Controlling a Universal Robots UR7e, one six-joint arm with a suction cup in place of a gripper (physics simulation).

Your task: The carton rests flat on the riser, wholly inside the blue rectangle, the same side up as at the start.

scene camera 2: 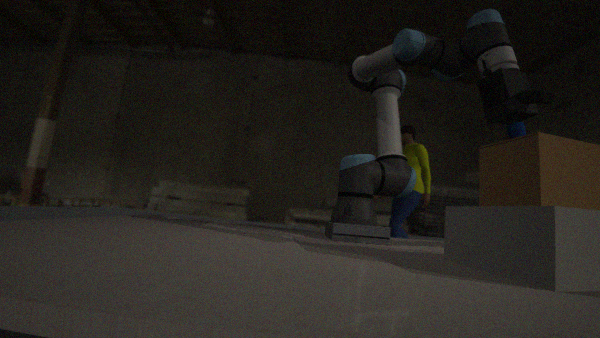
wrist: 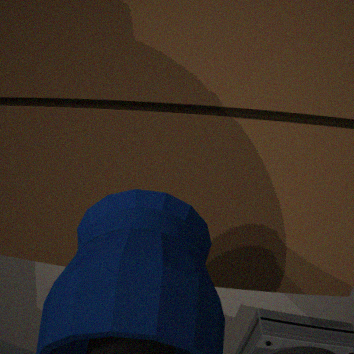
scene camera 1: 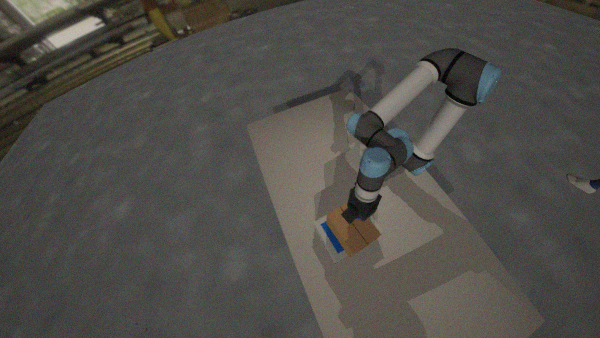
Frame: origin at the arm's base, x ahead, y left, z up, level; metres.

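Seen in the pictures: hand at its tool point: (wrist: pixel 143 246); arm's base at its link origin: (scene camera 2: pixel 353 224).
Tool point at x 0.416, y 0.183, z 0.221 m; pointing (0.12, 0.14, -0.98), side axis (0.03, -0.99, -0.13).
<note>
Offsets run from my tool point to a thing's middle. Level surfaces: height alone.
The brown carton {0.035 m ahead, 0.013 m left, 0.086 m down} (scene camera 1: pixel 354 235) (scene camera 2: pixel 541 172) (wrist: pixel 175 63) rests flat on the grey riser {0.026 m ahead, 0.009 m right, 0.211 m down} (scene camera 1: pixel 322 240) (scene camera 2: pixel 499 243) (wrist: pixel 17 281); a dark tape seam runs across its top. A strip of the blue rectangle {0.026 m ahead, 0.009 m right, 0.151 m down} (scene camera 1: pixel 332 237) shows along the carton's left side. The rest of the rectangle is hidden under the carton. My blue suction cup (scene camera 2: pixel 515 129) (wrist: pixel 140 246) hangs over the carton's top near its edge towards the arm. Its shadow falls apart from it on the carton, so it appears slightly lifted and holds nothing. In scene camera 1 the wrist tool hides the cup.
The riser stands on a beige mat {0.271 m down} (scene camera 1: pixel 285 147) on the grey floor. The arm's base (scene camera 2: pixel 360 210) stands behind the riser. A person in a yellow shirt (scene camera 2: pixel 417 167) walks behind the base; a foot (scene camera 1: pixel 581 183) shows at the right edge. Stacked shelving (scene camera 1: pixel 83 54) lies far left.
</note>
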